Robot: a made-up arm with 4 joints.
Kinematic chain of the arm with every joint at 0, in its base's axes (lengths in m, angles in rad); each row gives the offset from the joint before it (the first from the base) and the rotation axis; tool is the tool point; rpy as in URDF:
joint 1: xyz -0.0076 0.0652 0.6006 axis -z
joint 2: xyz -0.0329 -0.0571 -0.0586 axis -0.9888 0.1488 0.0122
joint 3: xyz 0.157 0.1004 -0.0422 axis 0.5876 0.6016 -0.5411
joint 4: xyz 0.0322 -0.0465 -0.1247 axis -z
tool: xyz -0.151 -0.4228 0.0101 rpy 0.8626 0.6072 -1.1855
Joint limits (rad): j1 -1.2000..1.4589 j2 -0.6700..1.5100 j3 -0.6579..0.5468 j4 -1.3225..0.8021
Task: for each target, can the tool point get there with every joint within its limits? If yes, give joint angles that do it. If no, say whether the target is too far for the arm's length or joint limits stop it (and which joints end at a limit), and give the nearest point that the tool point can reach.
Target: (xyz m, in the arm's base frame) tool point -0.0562 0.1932 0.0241
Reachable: no: joint limits stop it (at a limit: joint 1, joint 2, joint 3) | nearest point -0.1434 0.1240 0.1533 | short by 0.171 m
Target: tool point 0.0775 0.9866 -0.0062
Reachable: no: too far | nearest point 0.2058 0.4578 0.1921 | short by 0.579 m
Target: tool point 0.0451 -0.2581 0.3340
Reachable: yes | joints -0.6060 -0.2024 -0.0796 0.4604
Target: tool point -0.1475 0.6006 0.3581
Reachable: no: joint limits stop it (at a limit: joint 1, joint 3) | nearest point -0.1150 0.3685 0.4348 | short by 0.247 m
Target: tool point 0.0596 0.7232 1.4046
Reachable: no: too far | nearest point 0.1778 0.3929 0.8410 | short by 0.664 m
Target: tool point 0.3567 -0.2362 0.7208
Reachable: yes | joints -0.4419 0.8168 -0.1113 -0.3428
